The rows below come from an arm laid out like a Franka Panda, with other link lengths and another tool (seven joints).
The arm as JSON. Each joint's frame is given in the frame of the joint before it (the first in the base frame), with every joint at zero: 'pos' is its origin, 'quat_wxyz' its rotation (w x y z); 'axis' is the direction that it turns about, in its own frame. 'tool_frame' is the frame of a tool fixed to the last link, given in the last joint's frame.
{
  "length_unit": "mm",
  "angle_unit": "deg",
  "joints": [
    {
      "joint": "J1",
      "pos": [
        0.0,
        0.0,
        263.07
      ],
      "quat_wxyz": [
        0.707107,
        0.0,
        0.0,
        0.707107
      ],
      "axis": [
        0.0,
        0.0,
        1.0
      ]
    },
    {
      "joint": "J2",
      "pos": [
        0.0,
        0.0,
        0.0
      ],
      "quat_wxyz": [
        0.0,
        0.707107,
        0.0,
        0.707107
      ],
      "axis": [
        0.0,
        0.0,
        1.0
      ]
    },
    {
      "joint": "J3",
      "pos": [
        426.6,
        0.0,
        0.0
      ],
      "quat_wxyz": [
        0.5,
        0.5,
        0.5,
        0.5
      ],
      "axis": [
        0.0,
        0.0,
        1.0
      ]
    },
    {
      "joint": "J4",
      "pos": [
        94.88,
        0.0,
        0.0
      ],
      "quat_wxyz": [
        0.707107,
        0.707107,
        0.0,
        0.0
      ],
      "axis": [
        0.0,
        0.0,
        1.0
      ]
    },
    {
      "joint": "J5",
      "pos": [
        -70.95,
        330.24,
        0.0
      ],
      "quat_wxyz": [
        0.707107,
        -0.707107,
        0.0,
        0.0
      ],
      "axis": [
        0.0,
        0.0,
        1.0
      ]
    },
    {
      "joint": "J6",
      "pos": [
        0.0,
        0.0,
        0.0
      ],
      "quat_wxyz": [
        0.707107,
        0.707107,
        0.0,
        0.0
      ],
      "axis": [
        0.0,
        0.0,
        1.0
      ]
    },
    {
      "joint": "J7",
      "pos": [
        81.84,
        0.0,
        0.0
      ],
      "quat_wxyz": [
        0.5,
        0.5,
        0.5,
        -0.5
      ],
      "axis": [
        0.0,
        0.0,
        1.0
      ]
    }
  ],
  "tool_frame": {
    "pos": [
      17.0,
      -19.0,
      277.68
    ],
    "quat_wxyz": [
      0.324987,
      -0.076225,
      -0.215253,
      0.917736
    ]
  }
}
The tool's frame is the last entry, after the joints.
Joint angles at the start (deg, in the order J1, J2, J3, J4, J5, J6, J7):
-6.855, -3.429, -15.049, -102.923, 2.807, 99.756, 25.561
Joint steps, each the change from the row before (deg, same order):
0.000, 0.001, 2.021, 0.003, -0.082, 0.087, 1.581
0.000, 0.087, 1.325, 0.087, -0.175, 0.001, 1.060
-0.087, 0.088, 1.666, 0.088, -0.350, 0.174, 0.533
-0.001, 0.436, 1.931, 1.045, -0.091, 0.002, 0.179
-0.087, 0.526, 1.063, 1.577, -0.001, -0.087, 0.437
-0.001, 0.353, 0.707, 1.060, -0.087, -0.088, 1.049
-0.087, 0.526, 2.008, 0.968, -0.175, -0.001, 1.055
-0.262, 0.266, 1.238, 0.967, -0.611, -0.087, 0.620
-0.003, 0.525, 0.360, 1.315, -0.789, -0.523, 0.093
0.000, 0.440, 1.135, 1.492, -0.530, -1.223, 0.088
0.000, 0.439, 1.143, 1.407, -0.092, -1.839, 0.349
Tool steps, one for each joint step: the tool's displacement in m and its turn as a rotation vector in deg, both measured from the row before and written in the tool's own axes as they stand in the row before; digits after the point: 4 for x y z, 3 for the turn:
-0.0168, -0.0034, -0.0008, -0.048, 0.366, -0.319
-0.0105, -0.0023, -0.0003, -0.106, 0.349, -0.151
-0.0118, -0.0027, -0.0006, 0.030, 0.901, -0.784
-0.0156, -0.0054, -0.0061, 0.497, 1.081, -1.455
-0.0077, -0.0055, -0.0098, 0.905, 0.473, -0.408
-0.0054, -0.0039, -0.0065, 0.570, 0.055, 0.366
-0.0159, -0.0058, -0.0047, 0.350, 0.611, -0.713
-0.0058, -0.0028, -0.0058, 0.510, 0.799, -0.138
0.0007, -0.0026, -0.0053, 0.167, 0.906, -0.004
-0.0078, 0.0000, -0.0053, -0.229, 0.901, -0.813
-0.0101, 0.0023, -0.0029, -0.866, 0.294, -0.749

